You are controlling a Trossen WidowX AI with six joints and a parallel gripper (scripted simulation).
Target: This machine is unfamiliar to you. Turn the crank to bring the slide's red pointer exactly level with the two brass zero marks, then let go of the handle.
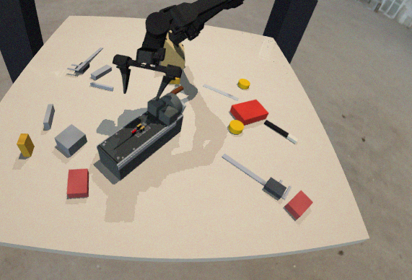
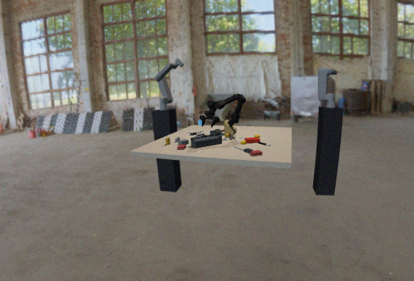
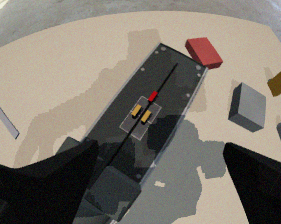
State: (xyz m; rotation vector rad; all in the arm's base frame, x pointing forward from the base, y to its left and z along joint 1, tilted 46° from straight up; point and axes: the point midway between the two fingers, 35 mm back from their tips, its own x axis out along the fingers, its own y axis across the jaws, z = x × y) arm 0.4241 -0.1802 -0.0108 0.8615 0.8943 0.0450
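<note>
Right now my gripper tip is 7 cm past the crank, 11 cm to the right of it and 6 cm above it. Also, from my gripper tip: brown handle 9 cm behind, 12 cm to the left, 6 cm below; grey cube 3 cm ahead, 22 cm to the right, 13 cm below; red pointer 7 cm ahead, 2 cm to the right, 7 cm below.
</note>
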